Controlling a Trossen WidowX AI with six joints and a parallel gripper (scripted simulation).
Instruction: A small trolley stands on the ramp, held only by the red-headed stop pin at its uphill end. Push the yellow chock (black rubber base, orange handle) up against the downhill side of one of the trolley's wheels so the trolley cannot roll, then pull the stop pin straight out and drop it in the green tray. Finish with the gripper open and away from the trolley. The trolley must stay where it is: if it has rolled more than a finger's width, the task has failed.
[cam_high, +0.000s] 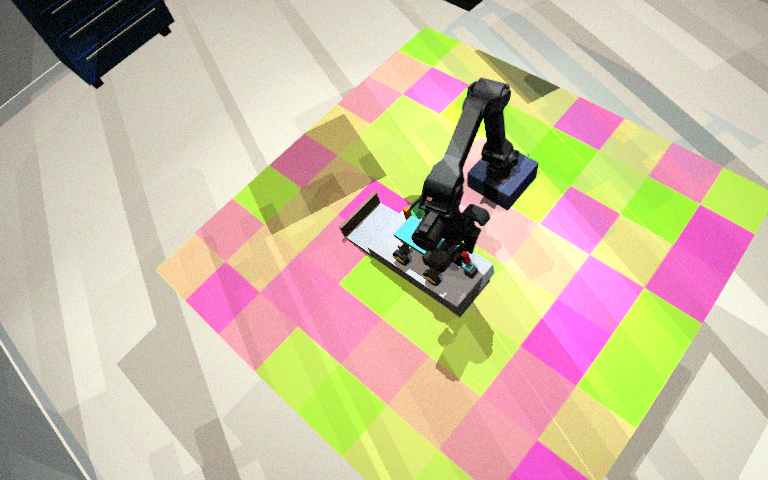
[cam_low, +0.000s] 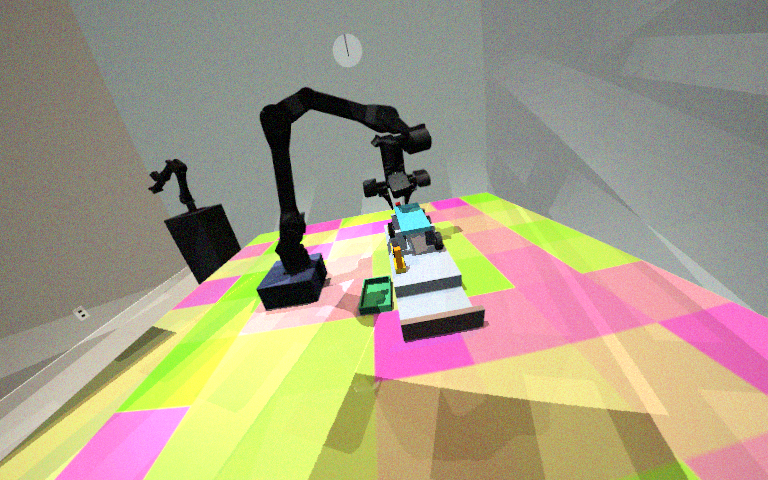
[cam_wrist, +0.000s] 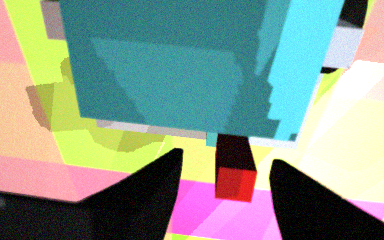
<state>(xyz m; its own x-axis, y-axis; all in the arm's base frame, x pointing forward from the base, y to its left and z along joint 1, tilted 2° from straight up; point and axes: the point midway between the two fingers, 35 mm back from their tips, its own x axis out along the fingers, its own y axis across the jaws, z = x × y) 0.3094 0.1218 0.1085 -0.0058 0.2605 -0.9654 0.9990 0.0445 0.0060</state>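
Now: the red-headed stop pin 10 mm to the left of my gripper tip and 20 mm below it. The rest, counted from my gripper tip: trolley 20 mm ahead, 100 mm to the right, 40 mm below; then yellow chock 30 mm behind, 200 mm to the right, 70 mm below.
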